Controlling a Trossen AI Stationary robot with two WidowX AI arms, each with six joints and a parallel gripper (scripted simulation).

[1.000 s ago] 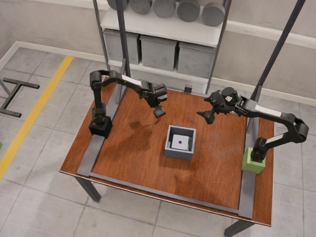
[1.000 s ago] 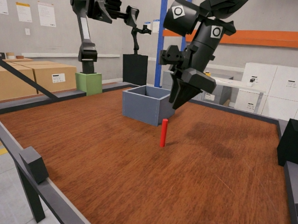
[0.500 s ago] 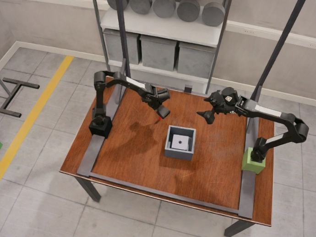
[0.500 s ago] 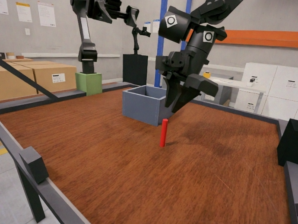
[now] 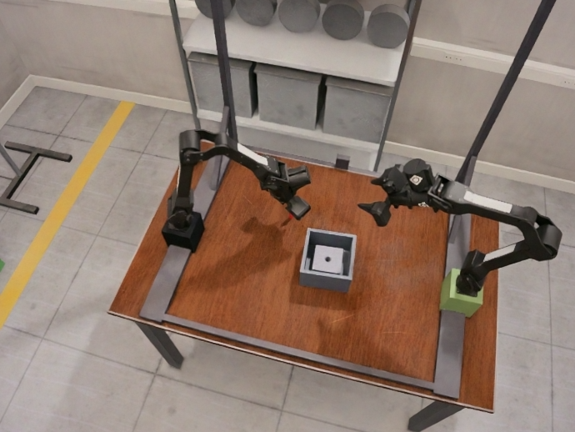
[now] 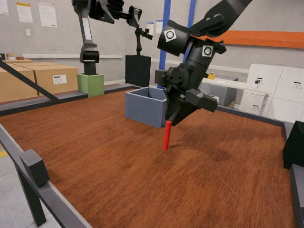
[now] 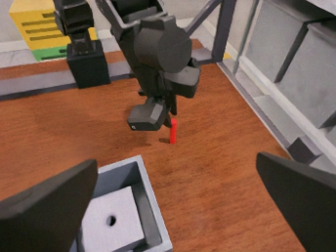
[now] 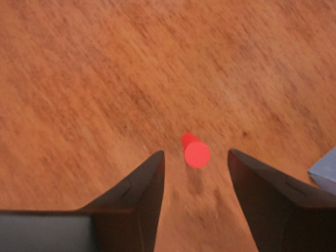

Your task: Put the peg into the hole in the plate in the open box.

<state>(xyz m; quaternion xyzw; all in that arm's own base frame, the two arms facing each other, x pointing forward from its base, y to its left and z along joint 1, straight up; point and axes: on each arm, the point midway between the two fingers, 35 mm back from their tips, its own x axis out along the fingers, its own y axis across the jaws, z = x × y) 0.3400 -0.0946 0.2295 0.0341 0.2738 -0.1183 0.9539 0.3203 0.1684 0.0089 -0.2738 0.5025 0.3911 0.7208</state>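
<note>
Right now my right hand is 1 cm past the red peg, 1 cm to the right of it and 7 cm above it. From my right hand the other things lie so: plate 15 cm ahead, 17 cm to the left, 7 cm below; then grey box 15 cm ahead, 17 cm to the left, 8 cm below.
</note>
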